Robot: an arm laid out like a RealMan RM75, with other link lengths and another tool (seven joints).
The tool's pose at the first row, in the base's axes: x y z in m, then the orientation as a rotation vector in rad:
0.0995, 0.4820, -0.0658, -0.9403, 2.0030, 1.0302
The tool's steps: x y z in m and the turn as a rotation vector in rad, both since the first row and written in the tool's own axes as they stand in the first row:
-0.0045, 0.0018, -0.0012, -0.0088, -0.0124, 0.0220
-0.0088, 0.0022, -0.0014, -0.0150, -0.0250, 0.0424
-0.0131, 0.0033, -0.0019, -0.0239, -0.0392, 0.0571
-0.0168, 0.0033, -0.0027, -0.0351, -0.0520, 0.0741
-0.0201, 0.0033, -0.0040, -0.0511, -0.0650, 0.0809
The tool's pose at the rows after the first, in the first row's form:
0.1000, 0.4830, -0.0609, -0.9163, 2.0043, 1.0552
0.1018, 0.4842, -0.0572, -0.8920, 2.0049, 1.0764
0.1029, 0.4855, -0.0531, -0.8733, 1.9994, 1.0977
0.1045, 0.4859, -0.0497, -0.8545, 1.9956, 1.1224
0.1059, 0.4857, -0.0464, -0.8474, 1.9832, 1.1467

